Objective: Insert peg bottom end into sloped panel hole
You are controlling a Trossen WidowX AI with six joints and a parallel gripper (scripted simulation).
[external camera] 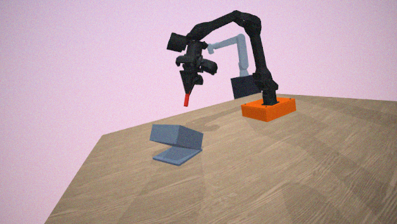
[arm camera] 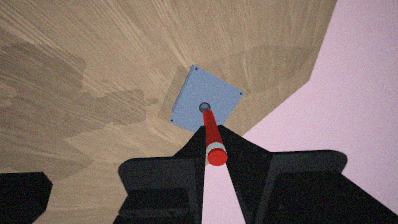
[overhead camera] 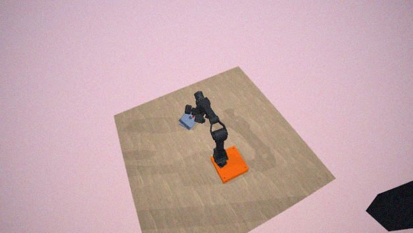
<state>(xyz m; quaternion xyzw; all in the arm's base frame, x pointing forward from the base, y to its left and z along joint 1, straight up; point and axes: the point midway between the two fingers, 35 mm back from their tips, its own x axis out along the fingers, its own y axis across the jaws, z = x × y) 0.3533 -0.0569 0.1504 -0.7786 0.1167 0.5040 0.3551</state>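
My gripper tip is now 8 cm short of the sloped panel, 1 cm to the right of it and 12 cm above it. From my gripper tip the other things lie so: red peg: 1 cm behind, 1 cm above.
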